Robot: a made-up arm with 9 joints. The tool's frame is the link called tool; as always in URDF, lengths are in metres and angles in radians. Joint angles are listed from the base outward.
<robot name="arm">
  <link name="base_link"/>
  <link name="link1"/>
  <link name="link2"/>
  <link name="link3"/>
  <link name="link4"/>
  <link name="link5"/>
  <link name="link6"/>
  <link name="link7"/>
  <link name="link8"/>
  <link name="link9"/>
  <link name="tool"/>
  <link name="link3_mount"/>
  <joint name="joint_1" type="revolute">
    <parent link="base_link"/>
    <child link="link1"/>
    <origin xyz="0 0 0.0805"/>
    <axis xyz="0 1 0"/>
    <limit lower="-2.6" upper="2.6"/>
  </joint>
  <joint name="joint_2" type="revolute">
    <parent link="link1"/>
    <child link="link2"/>
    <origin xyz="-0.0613 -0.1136 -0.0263"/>
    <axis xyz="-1 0 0"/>
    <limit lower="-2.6" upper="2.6"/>
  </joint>
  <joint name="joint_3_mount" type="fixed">
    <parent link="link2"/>
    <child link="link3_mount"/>
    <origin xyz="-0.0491 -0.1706 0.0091"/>
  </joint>
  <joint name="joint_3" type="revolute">
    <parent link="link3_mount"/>
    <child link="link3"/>
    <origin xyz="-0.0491 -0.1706 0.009"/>
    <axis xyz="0 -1 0"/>
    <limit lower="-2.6" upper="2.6"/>
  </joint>
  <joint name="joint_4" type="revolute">
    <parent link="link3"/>
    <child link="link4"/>
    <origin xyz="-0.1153 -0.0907 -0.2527"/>
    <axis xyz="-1 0 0"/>
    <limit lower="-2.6" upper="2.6"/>
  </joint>
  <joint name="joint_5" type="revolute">
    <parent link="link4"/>
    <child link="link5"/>
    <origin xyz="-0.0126 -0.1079 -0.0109"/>
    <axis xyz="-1 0 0"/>
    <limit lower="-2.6" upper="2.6"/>
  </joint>
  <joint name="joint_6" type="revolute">
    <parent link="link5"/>
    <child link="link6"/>
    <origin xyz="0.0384 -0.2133 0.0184"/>
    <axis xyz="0 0 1"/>
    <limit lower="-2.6" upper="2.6"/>
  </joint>
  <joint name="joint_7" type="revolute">
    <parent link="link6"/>
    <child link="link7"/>
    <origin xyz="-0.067 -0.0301 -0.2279"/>
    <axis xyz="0 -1 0"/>
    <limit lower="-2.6" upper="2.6"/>
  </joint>
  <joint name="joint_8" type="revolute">
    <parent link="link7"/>
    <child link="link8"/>
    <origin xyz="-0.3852 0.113 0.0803"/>
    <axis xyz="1 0 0"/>
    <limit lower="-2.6" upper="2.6"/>
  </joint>
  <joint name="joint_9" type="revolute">
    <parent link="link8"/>
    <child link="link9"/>
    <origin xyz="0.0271 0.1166 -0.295"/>
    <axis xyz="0 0 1"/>
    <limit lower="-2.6" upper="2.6"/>
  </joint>
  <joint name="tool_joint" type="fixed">
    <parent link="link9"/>
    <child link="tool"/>
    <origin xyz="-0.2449 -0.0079 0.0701"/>
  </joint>
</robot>
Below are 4 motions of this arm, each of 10 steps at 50 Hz.
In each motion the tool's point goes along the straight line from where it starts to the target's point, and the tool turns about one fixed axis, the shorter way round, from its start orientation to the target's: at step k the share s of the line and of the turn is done. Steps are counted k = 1, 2, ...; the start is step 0. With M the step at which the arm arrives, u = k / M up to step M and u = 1 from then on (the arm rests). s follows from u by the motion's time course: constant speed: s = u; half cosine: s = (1 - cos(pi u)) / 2; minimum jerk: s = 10 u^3 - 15 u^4 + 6 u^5.
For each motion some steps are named. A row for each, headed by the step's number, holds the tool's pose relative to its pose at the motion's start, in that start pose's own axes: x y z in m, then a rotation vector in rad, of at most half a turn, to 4 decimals.
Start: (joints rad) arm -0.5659 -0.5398 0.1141 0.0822 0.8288 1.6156 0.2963 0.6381 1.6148
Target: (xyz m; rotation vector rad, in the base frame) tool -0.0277 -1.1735 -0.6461 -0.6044 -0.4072 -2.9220
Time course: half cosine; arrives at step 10
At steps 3, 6, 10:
3: 0.0320 0.0089 0.0205 0.0463 -0.0838 0.0326
6: 0.1016 0.0281 0.0651 0.1469 -0.2660 0.1035
10: 0.1552 0.0430 0.0995 0.2245 -0.4063 0.1582

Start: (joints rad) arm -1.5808 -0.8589 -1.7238 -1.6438 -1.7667 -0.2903 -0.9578 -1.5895 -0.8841
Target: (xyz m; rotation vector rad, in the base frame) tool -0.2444 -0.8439 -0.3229 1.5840 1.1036 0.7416
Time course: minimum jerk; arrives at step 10
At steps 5, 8, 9, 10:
5: -0.0137 0.0329 0.0255 0.0054 0.0229 -0.0396
8: -0.0258 0.0620 0.0481 0.0102 0.0432 -0.0747
9: -0.0271 0.0653 0.0506 0.0107 0.0455 -0.0786
10: -0.0274 0.0659 0.0511 0.0108 0.0459 -0.0793

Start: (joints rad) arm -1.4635 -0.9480 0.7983 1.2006 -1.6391 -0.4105 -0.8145 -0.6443 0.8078
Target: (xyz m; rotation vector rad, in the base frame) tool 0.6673 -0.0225 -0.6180 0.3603 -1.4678 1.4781
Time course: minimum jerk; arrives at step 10
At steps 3, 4, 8, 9, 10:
3: 0.0014 0.0297 -0.0076 0.0355 -0.0154 -0.0153
4: 0.0028 0.0578 -0.0148 0.0691 -0.0300 -0.0299
8: 0.0083 0.1715 -0.0441 0.2051 -0.0891 -0.0886
9: 0.0087 0.1805 -0.0464 0.2158 -0.0938 -0.0932
10: 0.0088 0.1820 -0.0468 0.2177 -0.0946 -0.0940

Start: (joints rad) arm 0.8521 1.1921 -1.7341 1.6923 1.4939 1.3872 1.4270 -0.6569 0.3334
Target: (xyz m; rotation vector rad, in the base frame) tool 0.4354 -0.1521 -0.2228 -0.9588 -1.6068 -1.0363
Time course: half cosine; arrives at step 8
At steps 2, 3, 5, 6, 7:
2: 0.0006 0.0071 0.0031 0.0053 0.0044 -0.0100
3: 0.0013 0.0150 0.0064 0.0111 0.0092 -0.0211
5: 0.0029 0.0337 0.0144 0.0248 0.0206 -0.0473
6: 0.0036 0.0416 0.0178 0.0307 0.0254 -0.0584
7: 0.0040 0.0469 0.0201 0.0345 0.0286 -0.0659

